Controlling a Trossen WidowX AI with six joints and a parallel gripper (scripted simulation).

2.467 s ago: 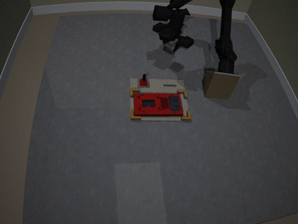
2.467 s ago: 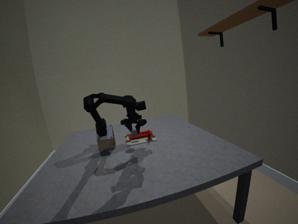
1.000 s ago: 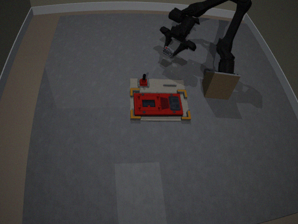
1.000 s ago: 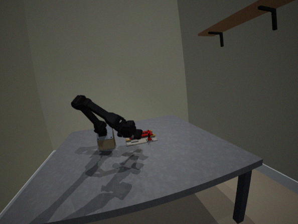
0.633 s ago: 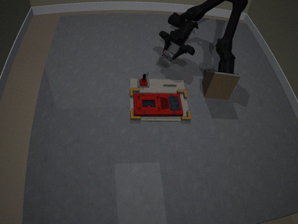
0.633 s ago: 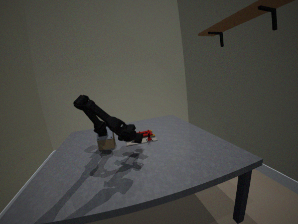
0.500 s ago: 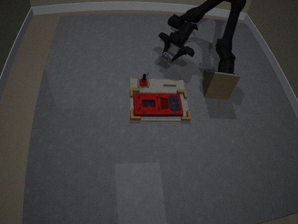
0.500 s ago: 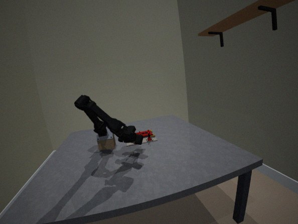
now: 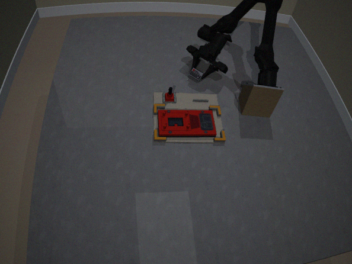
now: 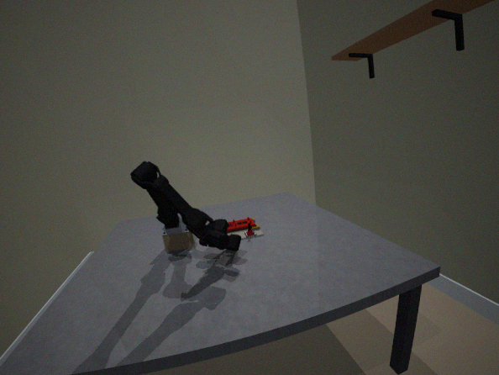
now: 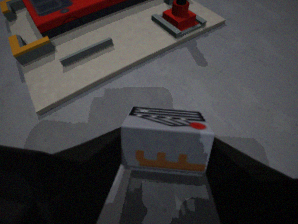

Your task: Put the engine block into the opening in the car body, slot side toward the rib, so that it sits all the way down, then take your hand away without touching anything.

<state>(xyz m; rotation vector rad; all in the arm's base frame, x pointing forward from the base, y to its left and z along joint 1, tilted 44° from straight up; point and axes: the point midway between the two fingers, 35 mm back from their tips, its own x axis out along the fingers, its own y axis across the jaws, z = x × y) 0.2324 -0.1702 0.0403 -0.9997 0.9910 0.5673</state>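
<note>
Right now the engine block is right at my gripper tip.
</note>
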